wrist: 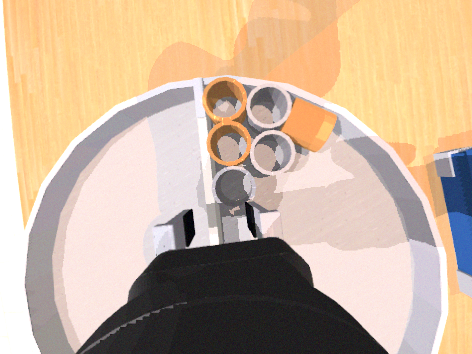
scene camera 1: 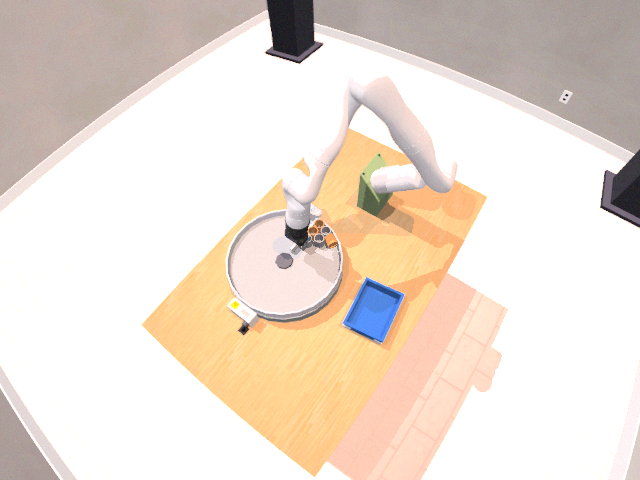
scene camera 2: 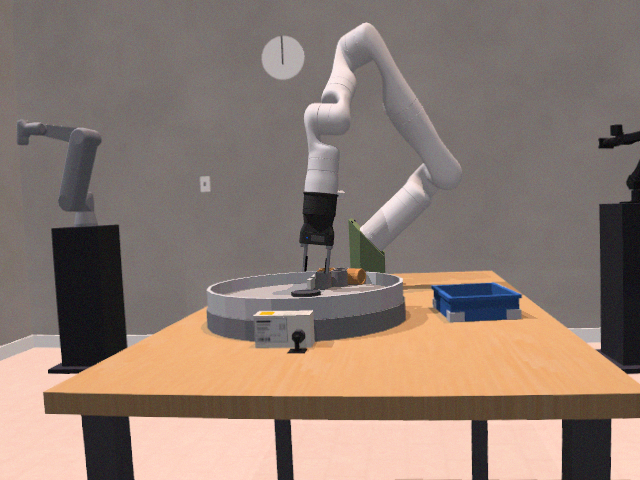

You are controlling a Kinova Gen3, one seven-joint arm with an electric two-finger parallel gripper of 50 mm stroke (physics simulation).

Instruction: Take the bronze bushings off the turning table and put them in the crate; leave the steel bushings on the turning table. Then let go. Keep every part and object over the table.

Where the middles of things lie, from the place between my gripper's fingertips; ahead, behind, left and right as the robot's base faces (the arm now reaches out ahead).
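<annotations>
The blue crate (scene camera 2: 477, 301) is what I measure from, and my hand is 70 mm above it. My hand is also 70 mm short of the crate, and 350 mm to the right of it.
</annotations>
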